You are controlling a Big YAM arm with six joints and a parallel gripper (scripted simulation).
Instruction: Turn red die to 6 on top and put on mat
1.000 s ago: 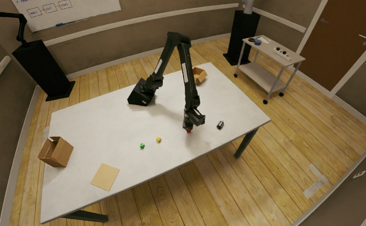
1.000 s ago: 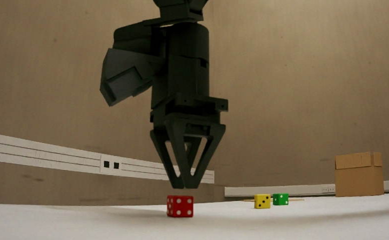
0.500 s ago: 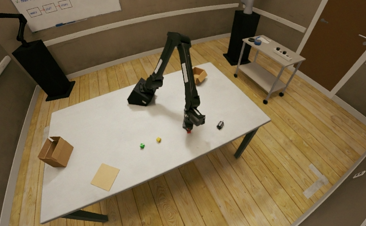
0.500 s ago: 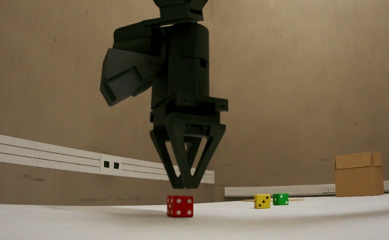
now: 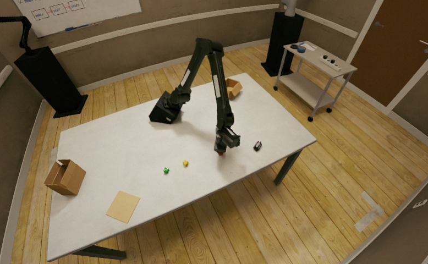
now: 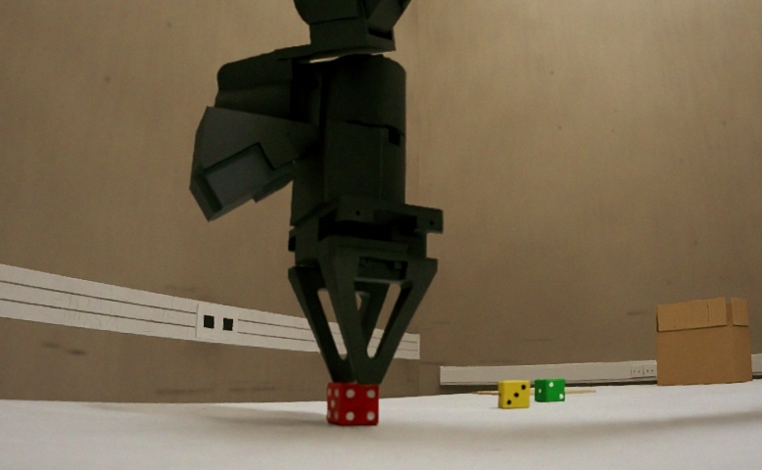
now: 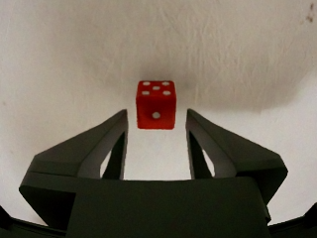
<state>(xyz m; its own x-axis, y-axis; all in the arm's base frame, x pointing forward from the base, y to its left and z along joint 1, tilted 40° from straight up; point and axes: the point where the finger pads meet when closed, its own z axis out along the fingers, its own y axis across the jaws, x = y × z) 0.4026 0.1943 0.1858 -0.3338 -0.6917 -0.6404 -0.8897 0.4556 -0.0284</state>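
Right now the red die is 2 cm below my hand. The rest, counted from my hand: yellow die 3 cm ahead, 22 cm to the right, 2 cm below; then black object 24 cm to the left, 2 cm below; then green die 5 cm ahead, 33 cm to the right, 2 cm below.
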